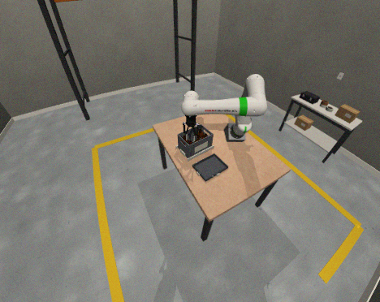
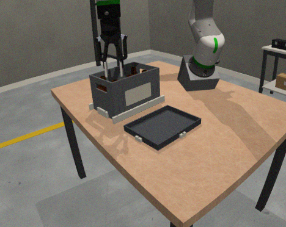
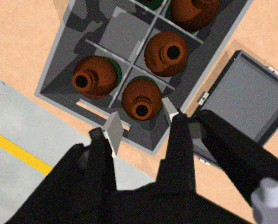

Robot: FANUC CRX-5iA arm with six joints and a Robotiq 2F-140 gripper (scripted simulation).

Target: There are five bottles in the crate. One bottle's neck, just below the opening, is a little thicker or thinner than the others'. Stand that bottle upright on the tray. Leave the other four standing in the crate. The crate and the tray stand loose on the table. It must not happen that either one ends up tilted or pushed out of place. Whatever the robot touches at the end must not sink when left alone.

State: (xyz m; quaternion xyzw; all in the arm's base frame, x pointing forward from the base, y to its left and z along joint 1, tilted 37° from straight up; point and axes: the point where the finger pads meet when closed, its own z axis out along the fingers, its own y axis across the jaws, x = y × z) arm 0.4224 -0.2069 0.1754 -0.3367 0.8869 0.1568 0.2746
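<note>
Right now the dark grey crate is 130 mm below my hand, 90 mm behind it and 50 mm to the right of it. Round my hand: dark tray 220 mm to the left, 200 mm below, 60 mm behind; bottle 170 mm behind, 130 mm below, 100 mm to the right.
</note>
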